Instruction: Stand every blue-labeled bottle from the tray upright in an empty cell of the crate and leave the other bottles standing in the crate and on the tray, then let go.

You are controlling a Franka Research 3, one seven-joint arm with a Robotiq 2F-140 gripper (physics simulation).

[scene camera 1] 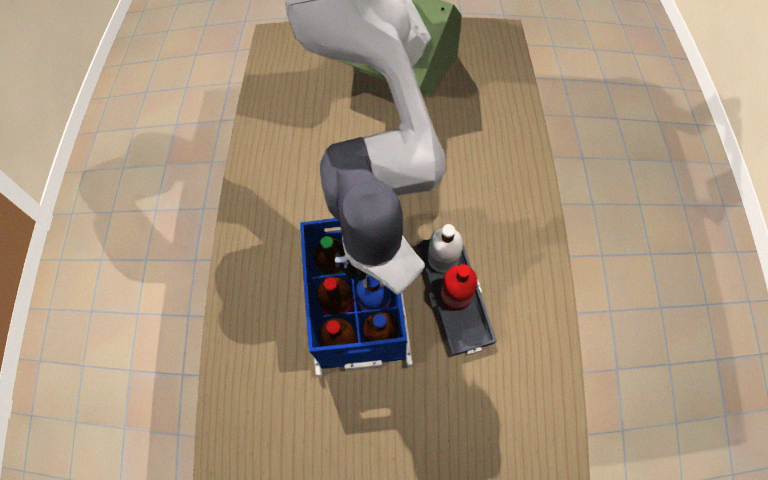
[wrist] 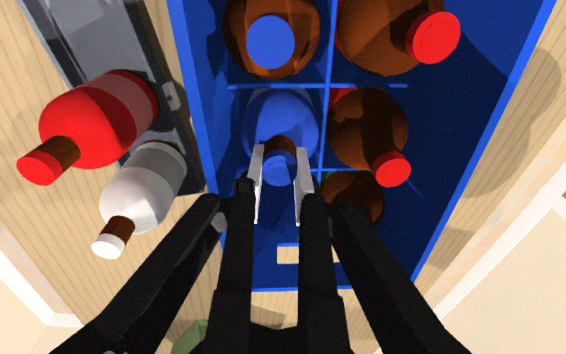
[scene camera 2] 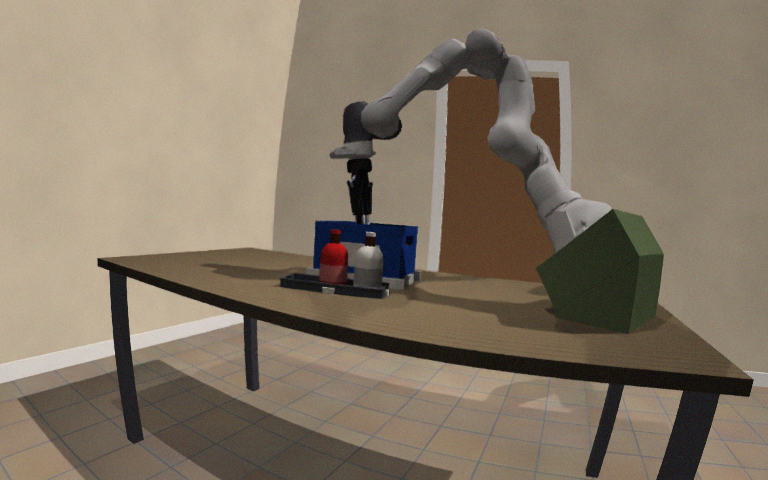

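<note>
My gripper (scene camera 1: 371, 280) (scene camera 2: 362, 219) (wrist: 279, 160) is shut on the brown neck of a blue-labeled bottle (scene camera 1: 370, 295) (wrist: 280, 117), just below its blue cap. This bottle is about upright, low inside the middle right cell of the blue crate (scene camera 1: 362, 355) (scene camera 2: 395, 243) (wrist: 196, 105), as scene camera 1 shows it. Whether its base touches the crate floor is hidden. The dark tray (scene camera 1: 465, 335) (scene camera 2: 300, 280) (wrist: 95, 30) holds a standing red bottle (scene camera 1: 458, 289) (scene camera 2: 334, 260) (wrist: 90, 125) and a standing white bottle (scene camera 1: 444, 251) (scene camera 2: 368, 266) (wrist: 140, 195).
A brown bottle with a blue cap (scene camera 1: 379, 327) (wrist: 270, 41) fills the near right cell. Brown bottles with red caps (scene camera 1: 334, 298) (scene camera 1: 338, 335) and one with a green cap (scene camera 1: 326, 257) stand in the left row. The green robot base (scene camera 2: 600, 283) is at the table's far end.
</note>
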